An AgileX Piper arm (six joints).
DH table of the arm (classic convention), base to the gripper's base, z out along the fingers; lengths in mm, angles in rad. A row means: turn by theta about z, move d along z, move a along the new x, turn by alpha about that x. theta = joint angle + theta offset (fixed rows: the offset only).
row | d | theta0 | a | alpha
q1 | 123 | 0 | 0 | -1.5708
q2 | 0 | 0.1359 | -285 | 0
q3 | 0 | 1.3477 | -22 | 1.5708
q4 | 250.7 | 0 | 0 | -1.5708
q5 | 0 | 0 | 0 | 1.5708
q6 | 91 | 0 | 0 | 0
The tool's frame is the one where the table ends.
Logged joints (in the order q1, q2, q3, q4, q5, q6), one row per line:
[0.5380, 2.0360, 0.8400, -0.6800, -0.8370, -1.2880]
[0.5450, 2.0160, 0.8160, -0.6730, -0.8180, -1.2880]
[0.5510, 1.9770, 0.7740, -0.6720, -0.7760, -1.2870]
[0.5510, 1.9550, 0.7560, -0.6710, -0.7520, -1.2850]
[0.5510, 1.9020, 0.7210, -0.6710, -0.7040, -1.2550]
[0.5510, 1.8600, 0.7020, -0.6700, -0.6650, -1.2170]
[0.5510, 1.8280, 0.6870, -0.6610, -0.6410, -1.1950]
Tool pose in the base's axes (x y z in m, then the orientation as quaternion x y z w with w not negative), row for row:
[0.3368, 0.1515, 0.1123, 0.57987, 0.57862, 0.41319, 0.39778]
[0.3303, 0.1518, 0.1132, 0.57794, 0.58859, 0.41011, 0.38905]
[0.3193, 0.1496, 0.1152, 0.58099, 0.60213, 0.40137, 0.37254]
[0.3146, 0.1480, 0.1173, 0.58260, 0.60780, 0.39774, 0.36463]
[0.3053, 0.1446, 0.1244, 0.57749, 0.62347, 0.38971, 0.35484]
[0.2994, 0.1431, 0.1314, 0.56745, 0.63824, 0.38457, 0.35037]
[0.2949, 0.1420, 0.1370, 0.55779, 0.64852, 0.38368, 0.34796]
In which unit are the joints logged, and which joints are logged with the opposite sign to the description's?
The joints are logged in radians. Opposite sign: q3, q4, q6.
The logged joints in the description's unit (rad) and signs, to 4 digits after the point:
[0.5380, 2.0360, -0.8400, 0.6800, -0.8370, 1.2880]
[0.5450, 2.0160, -0.8160, 0.6730, -0.8180, 1.2880]
[0.5510, 1.9770, -0.7740, 0.6720, -0.7760, 1.2870]
[0.5510, 1.9550, -0.7560, 0.6710, -0.7520, 1.2850]
[0.5510, 1.9020, -0.7210, 0.6710, -0.7040, 1.2550]
[0.5510, 1.8600, -0.7020, 0.6700, -0.6650, 1.2170]
[0.5510, 1.8280, -0.6870, 0.6610, -0.6410, 1.1950]

